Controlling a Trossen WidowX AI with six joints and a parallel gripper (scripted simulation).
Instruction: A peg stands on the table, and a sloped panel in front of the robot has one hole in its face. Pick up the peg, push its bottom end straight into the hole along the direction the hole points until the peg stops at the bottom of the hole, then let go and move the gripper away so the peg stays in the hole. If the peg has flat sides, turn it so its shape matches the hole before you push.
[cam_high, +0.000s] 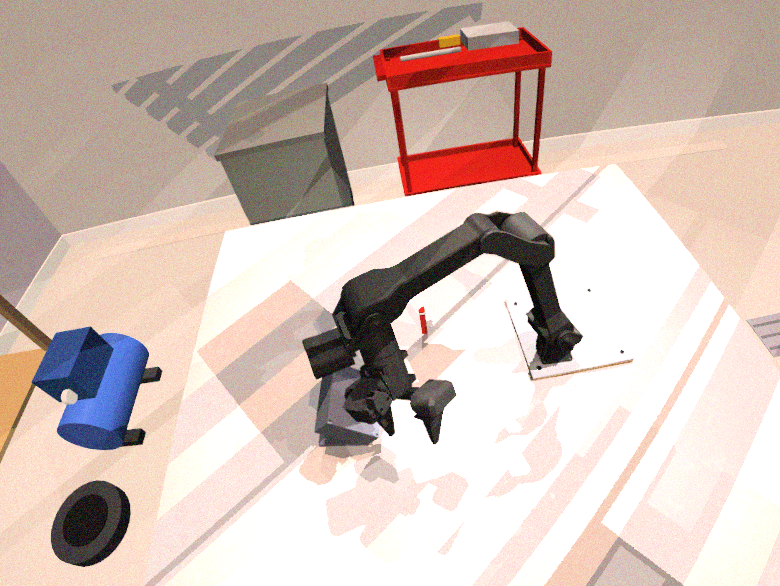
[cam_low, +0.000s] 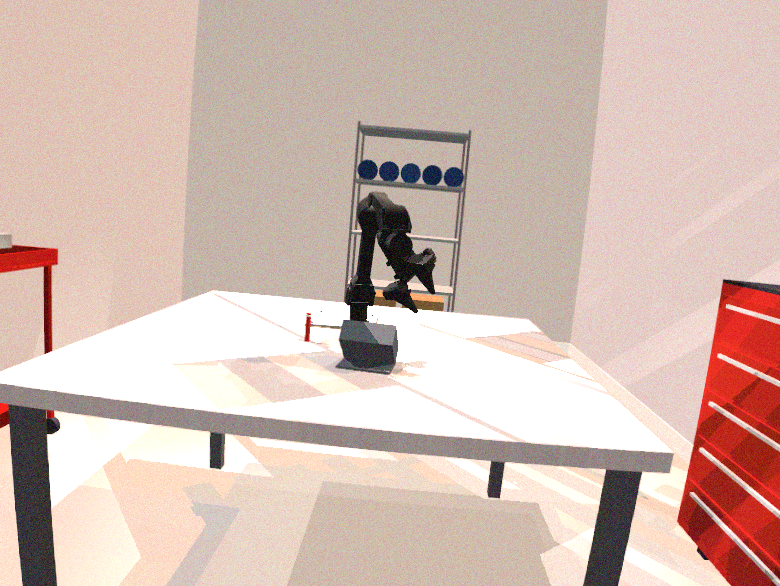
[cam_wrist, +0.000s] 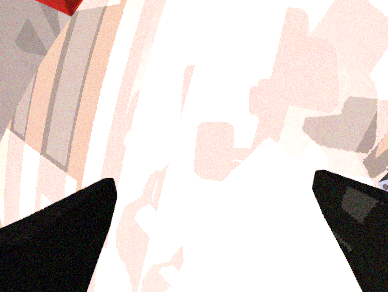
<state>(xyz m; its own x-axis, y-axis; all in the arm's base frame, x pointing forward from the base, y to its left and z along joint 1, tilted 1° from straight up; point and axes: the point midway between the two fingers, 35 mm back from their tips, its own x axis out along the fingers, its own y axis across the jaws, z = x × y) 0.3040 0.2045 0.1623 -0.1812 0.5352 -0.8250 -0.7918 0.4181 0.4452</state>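
Right now the peg is 3 cm behind my gripper tip, 32 cm to the right of it and 9 cm below it. Round my gripper tip: sloped panel 13 cm ahead, 12 cm to the right, 9 cm below.
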